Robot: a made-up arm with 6 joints. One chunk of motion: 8 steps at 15 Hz.
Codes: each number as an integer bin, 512 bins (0 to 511) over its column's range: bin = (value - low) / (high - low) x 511, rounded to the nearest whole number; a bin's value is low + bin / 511 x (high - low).
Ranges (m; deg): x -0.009..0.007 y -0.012..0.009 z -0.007..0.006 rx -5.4..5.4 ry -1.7..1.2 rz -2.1..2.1
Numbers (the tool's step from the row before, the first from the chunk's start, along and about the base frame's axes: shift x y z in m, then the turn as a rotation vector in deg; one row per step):
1: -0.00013 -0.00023 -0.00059 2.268 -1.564 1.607
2: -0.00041 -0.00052 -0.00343 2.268 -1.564 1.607
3: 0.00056 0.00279 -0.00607 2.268 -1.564 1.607
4: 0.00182 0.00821 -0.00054 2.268 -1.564 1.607
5: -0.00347 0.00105 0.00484 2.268 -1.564 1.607
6: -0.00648 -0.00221 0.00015 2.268 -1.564 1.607
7: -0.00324 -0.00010 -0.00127 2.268 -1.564 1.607
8: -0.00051 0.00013 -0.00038 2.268 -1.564 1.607
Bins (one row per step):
1: 283 286 252 363 24 451
2: 274 279 140 363 24 451
3: 305 360 37 363 24 451
4: 346 492 254 363 24 451
5: 177 318 465 363 24 451
6: 80 238 281 363 24 451
7: 184 290 225 363 24 451
8: 271 295 260 363 24 451

